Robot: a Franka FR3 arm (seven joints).
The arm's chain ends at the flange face. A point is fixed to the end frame.
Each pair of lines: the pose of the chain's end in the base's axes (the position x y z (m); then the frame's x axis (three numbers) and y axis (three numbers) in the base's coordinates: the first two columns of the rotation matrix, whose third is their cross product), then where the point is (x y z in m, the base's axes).
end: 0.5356, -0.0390, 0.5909, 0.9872, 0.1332, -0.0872, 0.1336, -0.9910, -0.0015
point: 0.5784 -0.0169 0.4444
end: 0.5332, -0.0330, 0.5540, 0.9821, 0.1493, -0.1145, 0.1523, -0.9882, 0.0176
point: 0.5720 -0.0135 0.4060
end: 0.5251, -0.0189, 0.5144, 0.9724, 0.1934, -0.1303, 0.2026, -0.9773, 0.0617
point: 0.5619 -0.0043 0.3653
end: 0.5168, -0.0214, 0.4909, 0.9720, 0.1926, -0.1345, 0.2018, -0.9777, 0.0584
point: 0.5529 -0.0065 0.3417
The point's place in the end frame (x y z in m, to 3 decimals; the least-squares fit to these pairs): 0.058 -0.016 0.142
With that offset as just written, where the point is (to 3 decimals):
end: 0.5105, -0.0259, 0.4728, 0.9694, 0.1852, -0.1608, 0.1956, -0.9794, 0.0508
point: 0.543 -0.011 0.323
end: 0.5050, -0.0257, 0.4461, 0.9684, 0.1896, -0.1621, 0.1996, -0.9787, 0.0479
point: 0.537 -0.010 0.296
